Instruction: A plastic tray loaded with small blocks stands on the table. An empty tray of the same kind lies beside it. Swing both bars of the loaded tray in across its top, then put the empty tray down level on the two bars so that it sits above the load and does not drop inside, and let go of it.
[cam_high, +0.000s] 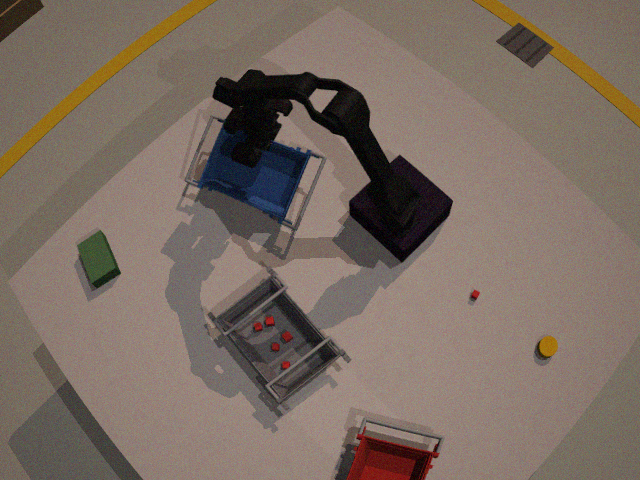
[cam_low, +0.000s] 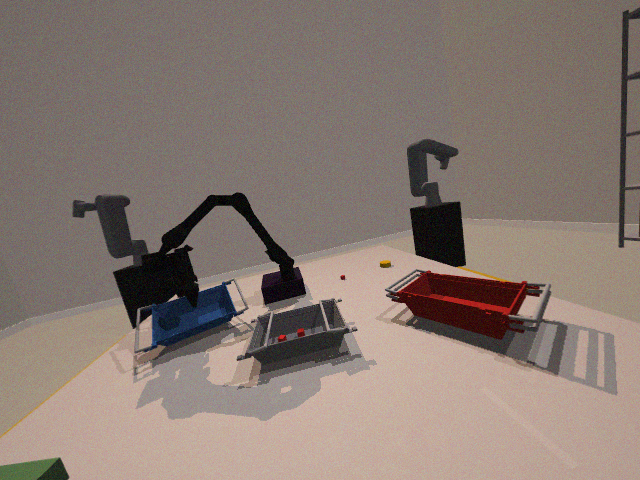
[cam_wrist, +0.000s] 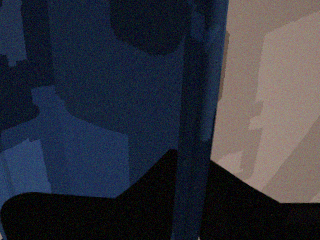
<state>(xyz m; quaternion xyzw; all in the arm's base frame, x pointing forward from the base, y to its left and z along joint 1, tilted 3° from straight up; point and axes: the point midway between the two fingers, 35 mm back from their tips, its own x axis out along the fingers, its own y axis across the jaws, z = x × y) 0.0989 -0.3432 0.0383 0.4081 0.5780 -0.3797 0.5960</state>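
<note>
Right now my gripper tip is 60 mm short of the blue tray and 30 mm to the right of it. The rest, counted from my gripper tip: yellow disc 800 mm to the left, 170 mm behind, 60 mm below; green block 500 mm ahead, 100 mm to the right, 50 mm below.
</note>
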